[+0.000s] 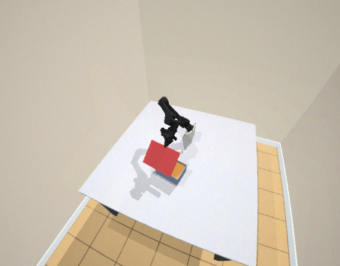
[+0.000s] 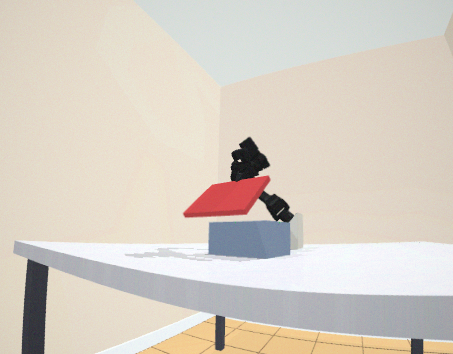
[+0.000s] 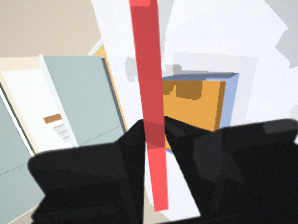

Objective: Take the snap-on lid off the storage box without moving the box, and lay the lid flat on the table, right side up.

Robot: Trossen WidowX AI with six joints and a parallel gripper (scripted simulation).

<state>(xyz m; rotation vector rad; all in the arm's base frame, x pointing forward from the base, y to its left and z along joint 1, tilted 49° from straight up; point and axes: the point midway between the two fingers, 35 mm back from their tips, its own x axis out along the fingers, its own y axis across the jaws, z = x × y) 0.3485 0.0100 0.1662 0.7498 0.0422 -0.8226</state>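
My gripper tip is 6 cm short of the red lid, 5 cm above it and 1 cm to the left of it. The rest, counted from my gripper tip: storage box: 19 cm below, 6 cm to the left, 6 cm ahead.
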